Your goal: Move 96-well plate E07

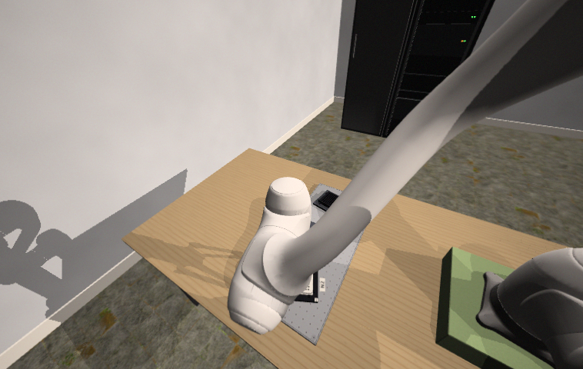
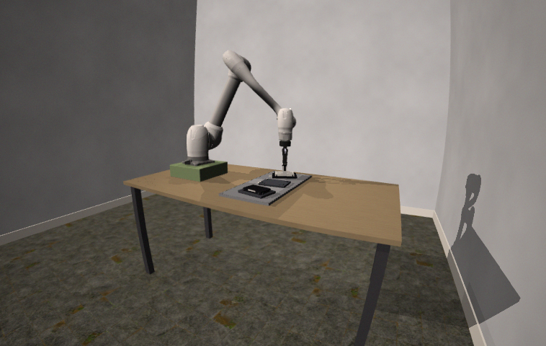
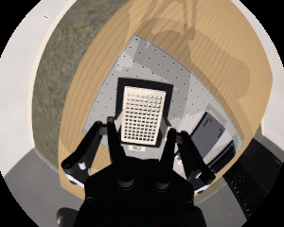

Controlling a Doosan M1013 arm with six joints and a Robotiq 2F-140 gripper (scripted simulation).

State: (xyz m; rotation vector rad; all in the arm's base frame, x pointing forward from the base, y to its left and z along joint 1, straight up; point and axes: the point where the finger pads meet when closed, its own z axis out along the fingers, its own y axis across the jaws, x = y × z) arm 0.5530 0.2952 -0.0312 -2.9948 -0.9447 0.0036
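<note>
Now: the white 96-well plate E07 20 mm below my hand. Round my hand: landing nest N3 (60 mm ahead, 200 mm to the right, 40 mm below); then n2 label (80 mm behind, 60 mm to the right, 40 mm below); then plate nest N2 (40 mm below).
</note>
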